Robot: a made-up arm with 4 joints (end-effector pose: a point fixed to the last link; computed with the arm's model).
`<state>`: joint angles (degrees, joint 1 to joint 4).
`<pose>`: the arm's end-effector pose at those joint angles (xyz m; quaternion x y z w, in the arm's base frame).
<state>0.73 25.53 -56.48 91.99</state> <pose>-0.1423 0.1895 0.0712 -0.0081 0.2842 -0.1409 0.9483</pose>
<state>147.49 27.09 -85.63 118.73</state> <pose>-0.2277 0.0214 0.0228 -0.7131 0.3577 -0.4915 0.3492</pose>
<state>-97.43 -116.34 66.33 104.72</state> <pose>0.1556 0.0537 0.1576 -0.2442 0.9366 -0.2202 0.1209</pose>
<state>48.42 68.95 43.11 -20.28</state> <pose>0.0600 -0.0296 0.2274 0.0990 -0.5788 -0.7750 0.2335</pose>
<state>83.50 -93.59 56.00 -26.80</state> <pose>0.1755 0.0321 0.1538 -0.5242 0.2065 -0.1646 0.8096</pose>
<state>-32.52 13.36 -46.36 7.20</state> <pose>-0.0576 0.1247 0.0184 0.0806 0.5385 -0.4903 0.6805</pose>
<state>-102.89 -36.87 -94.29 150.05</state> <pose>-0.1128 -0.0450 -0.1557 0.3392 -0.2730 0.8116 0.3895</pose>
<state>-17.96 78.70 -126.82 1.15</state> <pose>0.0447 0.3445 0.3028 0.2613 0.9468 -0.1526 0.1097</pose>
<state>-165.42 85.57 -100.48 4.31</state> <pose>-0.0636 -0.2727 0.2996 -0.1834 -0.5811 -0.7924 0.0278</pose>
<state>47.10 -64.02 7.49 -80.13</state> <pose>0.1698 -0.1949 0.2518 -0.3550 -0.0146 -0.7858 0.5062</pose>
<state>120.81 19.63 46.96 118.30</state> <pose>0.0120 -0.0659 0.2652 -0.8977 0.0193 0.4336 0.0756</pose>
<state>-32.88 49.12 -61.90 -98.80</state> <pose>-0.1521 0.2486 0.0699 0.1157 -0.7233 0.5597 0.3875</pose>
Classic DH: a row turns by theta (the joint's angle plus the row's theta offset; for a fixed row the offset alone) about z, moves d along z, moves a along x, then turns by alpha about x. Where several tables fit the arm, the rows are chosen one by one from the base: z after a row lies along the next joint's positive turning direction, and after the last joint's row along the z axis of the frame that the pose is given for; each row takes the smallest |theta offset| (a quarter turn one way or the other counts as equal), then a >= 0, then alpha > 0; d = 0 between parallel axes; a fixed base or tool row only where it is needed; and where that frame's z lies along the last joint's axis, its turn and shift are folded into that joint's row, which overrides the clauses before.
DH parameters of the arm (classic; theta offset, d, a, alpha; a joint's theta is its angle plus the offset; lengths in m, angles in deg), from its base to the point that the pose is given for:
base (fixed): 74.48 0.17 0.0338 -99.6
joint 1: 8.68 -0.107 -0.0128 -99.66
joint 2: 85.69 -0.0655 -0.1665 -90.62
joint 3: 2.84 0.124 -0.0074 -73.26
joint 4: -85.67 -0.3469 -0.0376 -30.88
tool (fixed): 11.15 0.1639 0 0

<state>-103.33 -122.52 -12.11 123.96</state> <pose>0.3642 0.0244 0.0065 -0.1877 -0.7915 0.5723 0.1037</pose>
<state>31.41 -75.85 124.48 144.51</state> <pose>0.1642 0.0857 0.2648 -0.0615 -0.8286 0.5560 0.0234</pose>
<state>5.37 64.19 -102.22 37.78</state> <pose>0.0363 0.3276 0.1255 0.2778 0.7078 -0.4685 0.4499</pose>
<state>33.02 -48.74 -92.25 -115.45</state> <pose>-0.1306 -0.2186 0.4758 0.5000 0.2837 0.7445 0.3395</pose>
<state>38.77 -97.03 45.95 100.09</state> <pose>0.1033 -0.1290 0.1925 -0.1275 -0.1387 0.8277 0.5286</pose>
